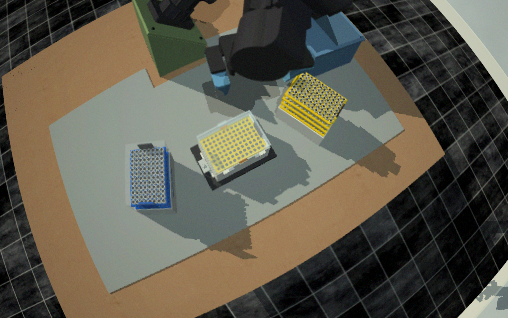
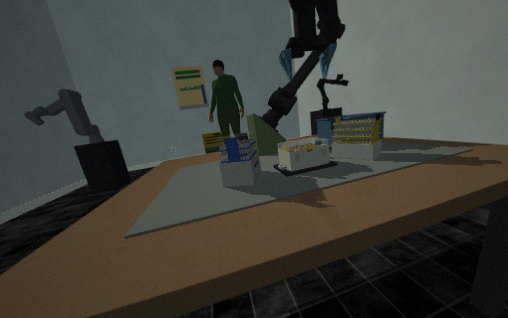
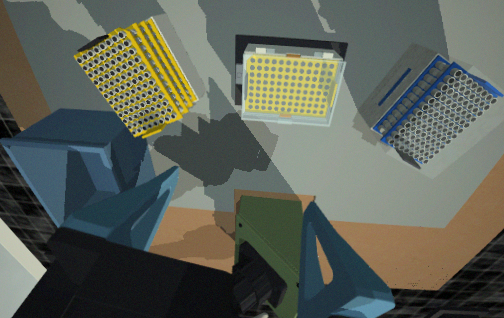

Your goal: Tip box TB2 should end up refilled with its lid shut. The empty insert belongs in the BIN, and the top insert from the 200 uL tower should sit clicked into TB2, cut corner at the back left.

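The tip box TB2 stands on a black base plate near the middle. A yellow insert with rows of holes sits in it, with clear plastic around its top; whether that is a shut lid is hard to tell. The yellow tip tower holds several stacked inserts with tips. The blue bin stands behind that tower. My gripper is open and empty, high above the mat behind the box. Tower labels and the cut corner cannot be made out.
A blue tip tower stands on the other side of the box from the yellow one. The green arm mount stands at the back edge of the grey mat.
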